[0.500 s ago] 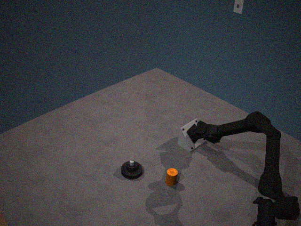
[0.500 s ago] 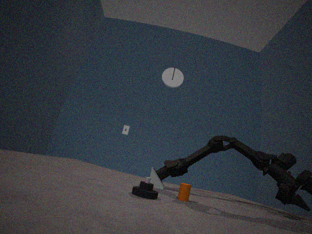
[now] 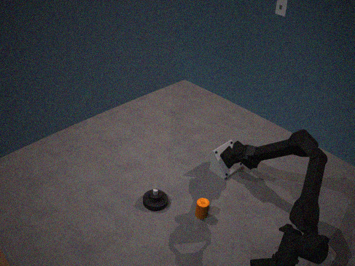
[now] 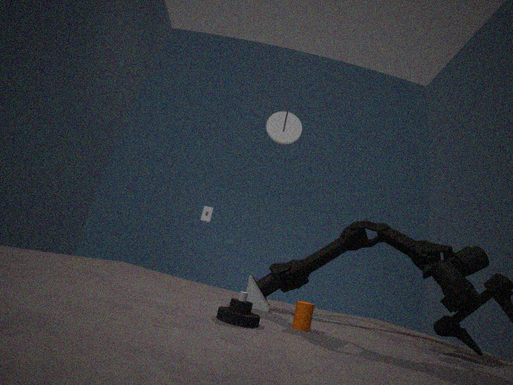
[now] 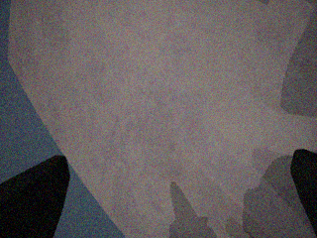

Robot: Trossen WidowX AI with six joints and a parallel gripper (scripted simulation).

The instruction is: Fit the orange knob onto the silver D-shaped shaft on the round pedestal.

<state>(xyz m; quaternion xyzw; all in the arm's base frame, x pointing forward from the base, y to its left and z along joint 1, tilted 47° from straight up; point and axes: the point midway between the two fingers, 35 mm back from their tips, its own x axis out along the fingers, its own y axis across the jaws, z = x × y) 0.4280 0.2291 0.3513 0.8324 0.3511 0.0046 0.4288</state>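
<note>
Right now the orange knob is 350 mm to the right of my gripper tip, 200 mm behind it and 10 mm below it. The rest, counted from my gripper tip: round pedestal 500 mm to the right, 140 mm behind, 20 mm below.
</note>
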